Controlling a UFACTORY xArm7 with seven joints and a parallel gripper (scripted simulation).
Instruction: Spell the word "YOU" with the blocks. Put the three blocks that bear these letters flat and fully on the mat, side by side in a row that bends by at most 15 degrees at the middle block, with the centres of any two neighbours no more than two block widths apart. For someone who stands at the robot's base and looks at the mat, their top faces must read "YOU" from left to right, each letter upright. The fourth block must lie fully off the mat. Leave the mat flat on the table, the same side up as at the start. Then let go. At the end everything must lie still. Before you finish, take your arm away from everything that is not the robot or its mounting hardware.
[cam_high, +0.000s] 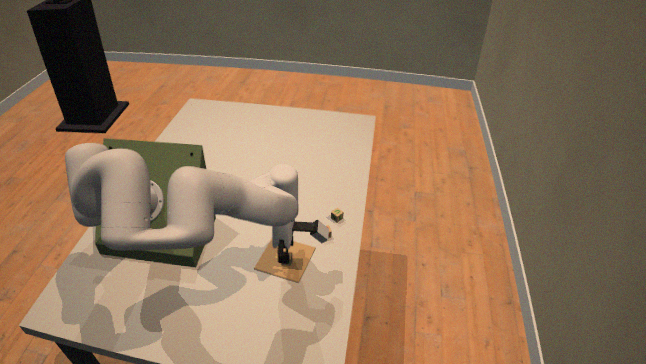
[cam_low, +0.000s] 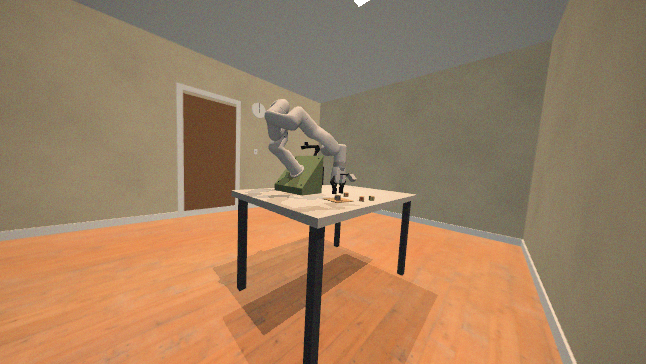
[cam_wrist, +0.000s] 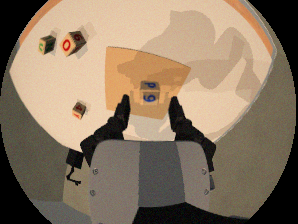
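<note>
The tan mat is 1 cm behind my hand, 2 cm to the left of it and 6 cm below it. Also, from my hand: red block 11 cm ahead, 12 cm to the left, 4 cm below.
</note>
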